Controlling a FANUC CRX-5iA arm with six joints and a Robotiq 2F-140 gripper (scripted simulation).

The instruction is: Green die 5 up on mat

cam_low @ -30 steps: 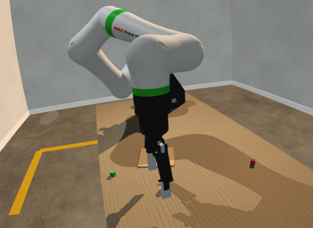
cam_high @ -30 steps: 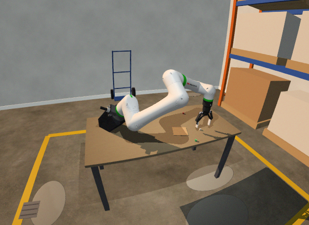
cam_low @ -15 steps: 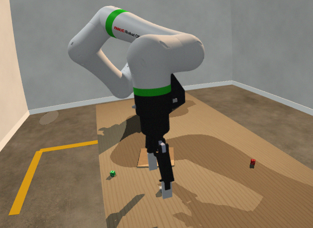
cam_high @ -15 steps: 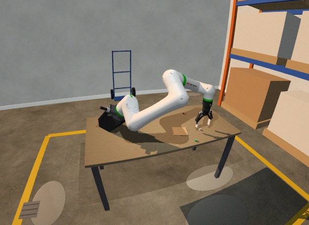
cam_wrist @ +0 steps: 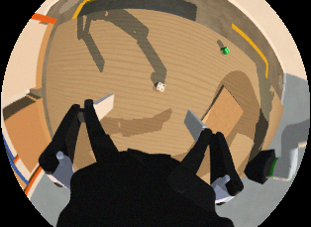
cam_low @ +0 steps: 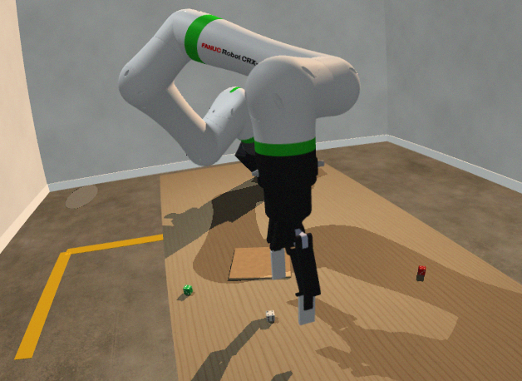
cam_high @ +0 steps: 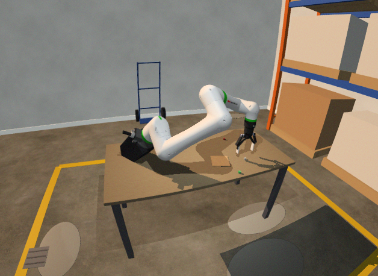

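Right now my hand is 2 cm short of the red die, 32 cm to the right of it and 5 cm above it. Round my hand: white die 2 cm behind, 4 cm to the right, 5 cm below; green die 17 cm behind, 17 cm to the right, 5 cm below; tan mat 22 cm behind, 2 cm to the left, 6 cm below.
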